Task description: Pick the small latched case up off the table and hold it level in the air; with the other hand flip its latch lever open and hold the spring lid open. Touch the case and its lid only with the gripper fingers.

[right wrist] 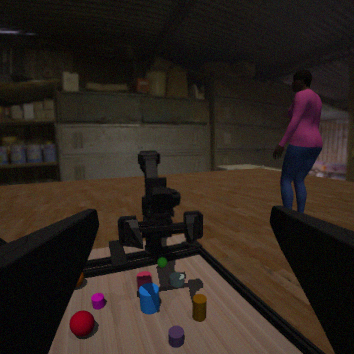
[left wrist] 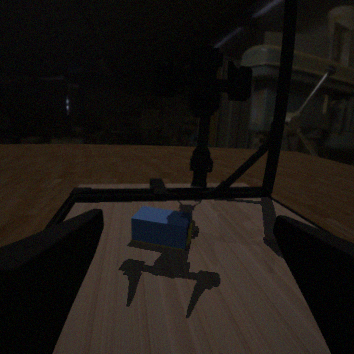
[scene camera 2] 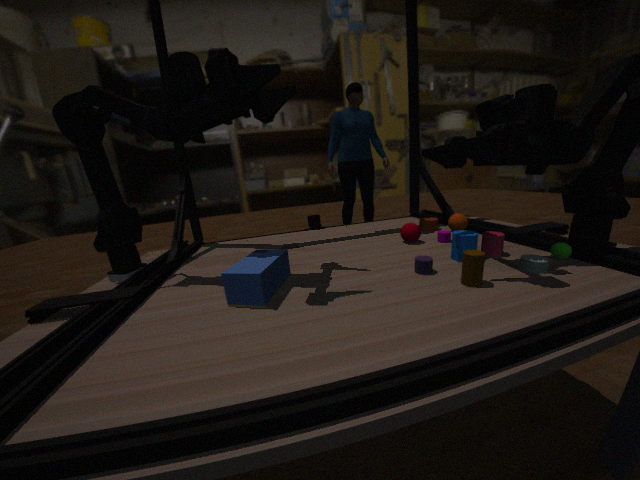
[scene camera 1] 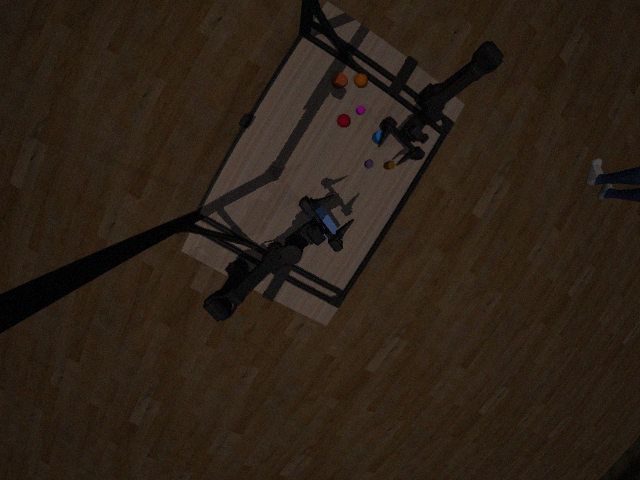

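Where they show: left gripper, fingertip midpoint: (right wrist: pixel 167 243) (left wrist: pixel 191 221) (scene camera 2: pixel 432 150) (scene camera 1: pixel 387 156); right gripper, fingertip midpoint: (right wrist: pixel 184 215) (left wrist: pixel 199 61) (scene camera 2: pixel 288 78) (scene camera 1: pixel 344 207); left arm's base, origin of the base link: (right wrist: pixel 153 249) (scene camera 2: pixel 587 242); right arm's base, origin of the base link: (left wrist: pixel 198 183) (scene camera 2: pixel 127 269) (scene camera 1: pixel 239 266).
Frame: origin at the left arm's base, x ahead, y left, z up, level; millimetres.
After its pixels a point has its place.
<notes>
The small case (scene camera 1: pixel 326 220) @(z 41, x 671, y 24 mm) (scene camera 2: pixel 256 279) @(z 31, x 674, y 88 mm) (left wrist: pixel 160 229) @(z 24, x 651, y 23 mm) is a closed blue box sitting flat on the table. A thin yellow part (left wrist: pixel 190 233) @(z 11, x 660, y -44 mm) shows at its right end in the left wrist view; the latch lever cannot be made out clearly. My right gripper (scene camera 1: pixel 344 208) @(z 347, x 598, y -26 mm) (scene camera 2: pixel 284 78) @(z 347, x 598, y -26 mm) is open and empty, high above the case and apart from it. The case does not show in the right wrist view. My left gripper (scene camera 1: pixel 387 154) @(z 206, x 357, y 0 mm) (scene camera 2: pixel 423 153) @(z 206, x 357, y 0 mm) (left wrist: pixel 191 221) @(z 206, x 357, y 0 mm) is open and empty, above the loose objects on the opposite side of the table.
A red ball (scene camera 1: pixel 343 120) @(z 33, x 328, y -192 mm) (scene camera 2: pixel 410 232) @(z 15, x 330, y -166 mm) (right wrist: pixel 82 323) @(z 25, x 339, y -181 mm), an orange ball (scene camera 1: pixel 360 80) @(z 33, x 160, y -250 mm) (scene camera 2: pixel 457 222) @(z 15, x 163, y -227 mm), a blue cylinder (scene camera 2: pixel 464 245) @(z 17, x 277, y -16 mm) (right wrist: pixel 149 299) @(z 25, x 289, y -36 mm), a purple cylinder (scene camera 2: pixel 423 265) @(z 0, x 382, y 24 mm) (right wrist: pixel 176 336) @(z 9, x 388, y 8 mm) and a brown-yellow cylinder (scene camera 2: pixel 472 268) @(z 14, x 331, y 89 mm) (right wrist: pixel 199 307) @(z 23, x 337, y 72 mm) stand near the left arm's side. Dark frame rails edge the table.
</notes>
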